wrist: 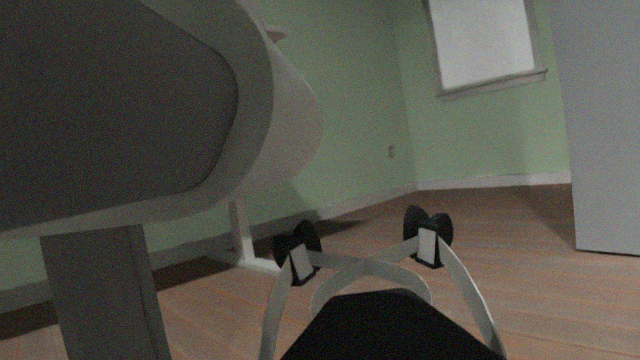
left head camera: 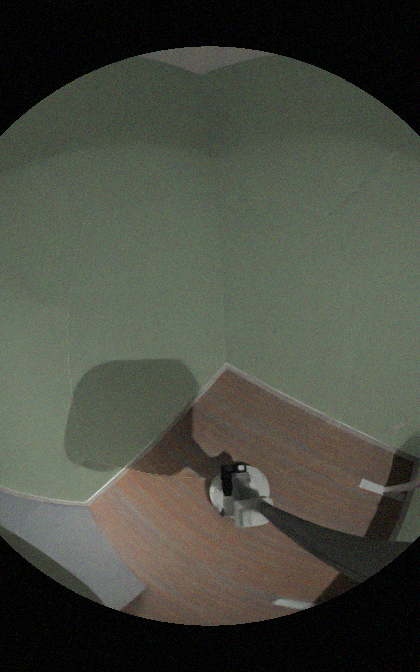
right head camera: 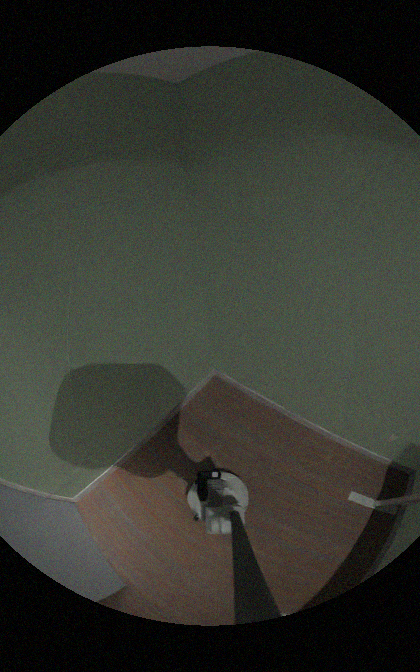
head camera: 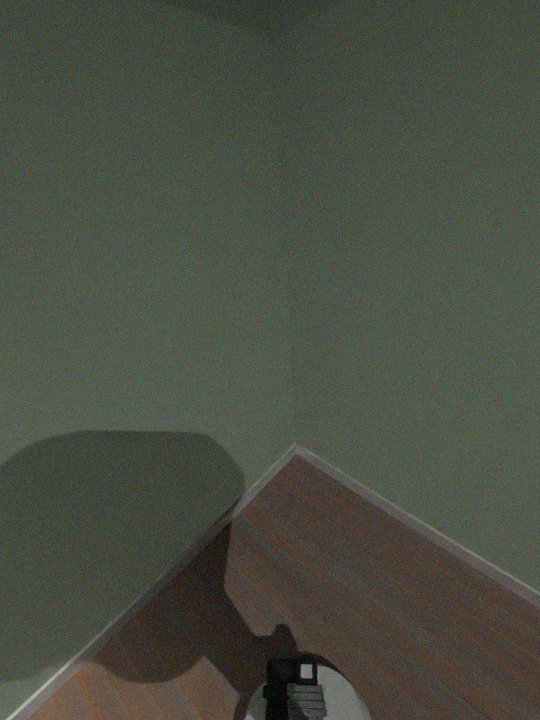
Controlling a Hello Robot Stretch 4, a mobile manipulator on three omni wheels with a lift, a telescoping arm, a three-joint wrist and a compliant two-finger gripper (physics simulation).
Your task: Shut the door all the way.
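Places are measured from the robot's base along level axes (x back, y right, z up), in millimetres.
Pixels of known places: gripper, fingertip midpoint: (wrist: 360, 233) (left head camera: 229, 515) (right head camera: 203, 521).
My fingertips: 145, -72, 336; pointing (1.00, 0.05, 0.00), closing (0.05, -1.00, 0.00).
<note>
Behind a point stands the place of what it marks, as x, y, z.
The door, a plain blue-grey panel (wrist: 605, 125) {956, -805, 372} (left head camera: 85, 545) {635, -1079, 277} (right head camera: 55, 535), stands at the right edge of the wrist view and at the lower left of the left and right head camera views. Its lower edge and one upright edge show in the wrist view, with floor and green wall beside it. No handle shows. My gripper (wrist: 360, 233) {145, -72, 336} is open and empty, its two fingertips wide apart over the wooden floor. It is apart from the door, which is to its right. The fingers cannot be made out in the head views.
A large rounded grey-white piece of furniture (wrist: 292, 120) fills the upper left of the wrist view, close to the gripper, with a thick grey leg (wrist: 105, 295) and a white leg (wrist: 242, 230) {1379, 498, 136}. A window (wrist: 482, 45) {2781, -1120, 1098} is in the far wall. Green walls (head camera: 406, 290) {-915, 330, 1129} meet in a corner.
</note>
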